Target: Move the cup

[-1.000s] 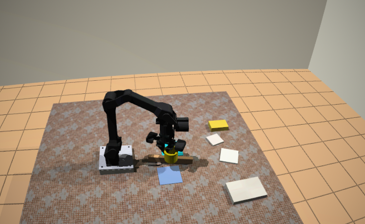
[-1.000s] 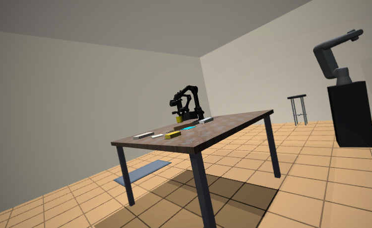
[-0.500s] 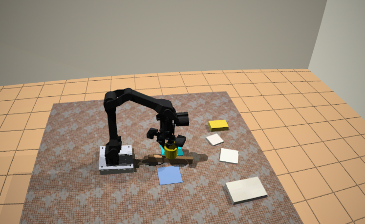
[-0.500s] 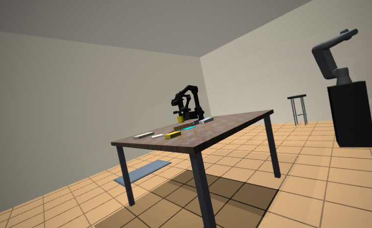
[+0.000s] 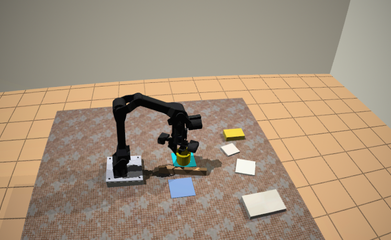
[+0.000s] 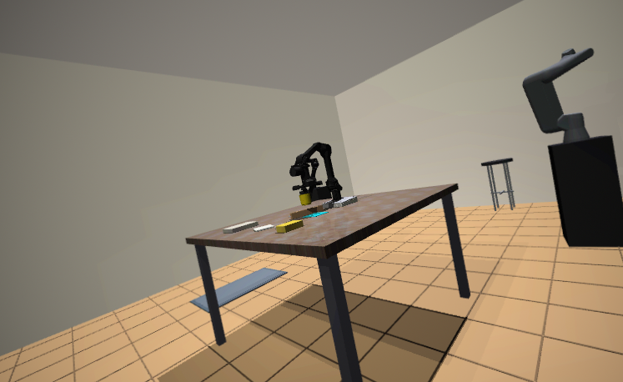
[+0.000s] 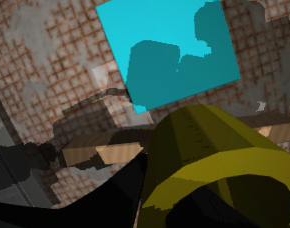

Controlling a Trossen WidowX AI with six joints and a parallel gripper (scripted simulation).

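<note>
My gripper tip is 20 mm short of the wooden bar, 30 mm to the left of it and 90 mm above it. From my gripper tip the other things lie so: white slab 310 mm ahead, 340 mm to the right, 80 mm below; yellow cup 20 mm ahead, 20 mm to the right; light blue pad 20 mm behind, 120 mm to the right, 100 mm below.
</note>
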